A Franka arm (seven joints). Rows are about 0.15 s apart.
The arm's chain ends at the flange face. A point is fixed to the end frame.
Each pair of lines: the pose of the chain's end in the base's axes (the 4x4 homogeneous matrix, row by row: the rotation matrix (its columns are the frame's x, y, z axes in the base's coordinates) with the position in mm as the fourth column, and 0 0 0 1 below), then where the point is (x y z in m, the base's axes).
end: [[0.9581 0.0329 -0.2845 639.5], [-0.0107 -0.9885 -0.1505 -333.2], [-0.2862 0.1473 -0.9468 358.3], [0 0 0 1]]
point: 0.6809 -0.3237 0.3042
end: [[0.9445 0.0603 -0.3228 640.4], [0.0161 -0.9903 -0.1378 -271.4], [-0.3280 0.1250 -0.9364 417.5], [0 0 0 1]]
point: 0.6791 -0.2599 0.3619
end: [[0.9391 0.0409 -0.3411 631.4], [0.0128 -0.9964 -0.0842 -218.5], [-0.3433 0.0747 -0.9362 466.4], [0 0 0 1]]
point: 0.6694 -0.2051 0.4107
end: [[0.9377 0.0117 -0.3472 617.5], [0.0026 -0.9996 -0.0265 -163.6], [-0.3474 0.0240 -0.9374 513.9], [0 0 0 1]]
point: 0.6557 -0.1485 0.4588
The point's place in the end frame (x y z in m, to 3 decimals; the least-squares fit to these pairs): 0.055 -0.016 0.038
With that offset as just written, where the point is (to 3 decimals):
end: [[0.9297 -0.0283 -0.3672 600.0], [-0.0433 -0.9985 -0.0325 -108.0], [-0.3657 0.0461 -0.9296 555.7], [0 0 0 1]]
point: 0.638 -0.096 0.500
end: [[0.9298 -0.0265 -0.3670 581.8], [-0.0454 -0.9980 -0.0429 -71.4], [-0.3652 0.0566 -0.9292 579.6], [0 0 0 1]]
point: 0.619 -0.060 0.523
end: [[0.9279 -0.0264 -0.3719 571.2], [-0.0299 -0.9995 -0.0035 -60.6], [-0.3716 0.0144 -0.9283 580.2], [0 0 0 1]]
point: 0.609 -0.046 0.524
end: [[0.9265 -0.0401 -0.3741 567.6], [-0.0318 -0.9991 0.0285 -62.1], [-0.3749 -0.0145 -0.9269 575.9], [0 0 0 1]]
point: 0.605 -0.047 0.520
